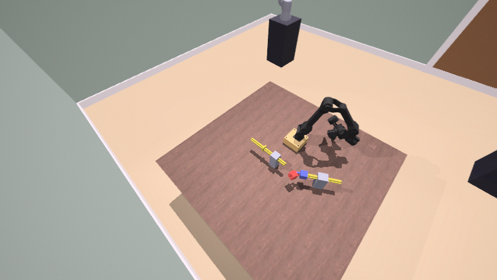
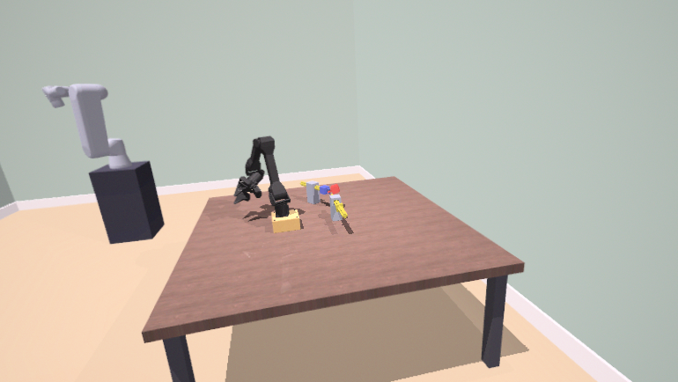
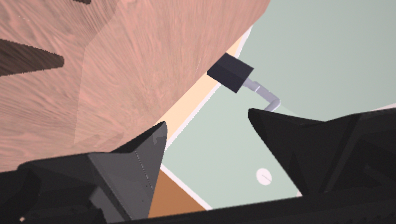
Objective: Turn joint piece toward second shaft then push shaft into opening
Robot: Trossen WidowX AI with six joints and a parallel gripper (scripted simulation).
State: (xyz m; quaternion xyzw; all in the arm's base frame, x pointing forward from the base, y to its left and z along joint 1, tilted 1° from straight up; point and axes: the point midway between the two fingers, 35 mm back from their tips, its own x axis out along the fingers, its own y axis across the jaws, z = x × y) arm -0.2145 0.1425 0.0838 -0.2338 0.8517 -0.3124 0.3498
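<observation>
My gripper tip is now 53 cm short of the red square joint piece, 5 cm to the right of it and 2 cm above it.
</observation>
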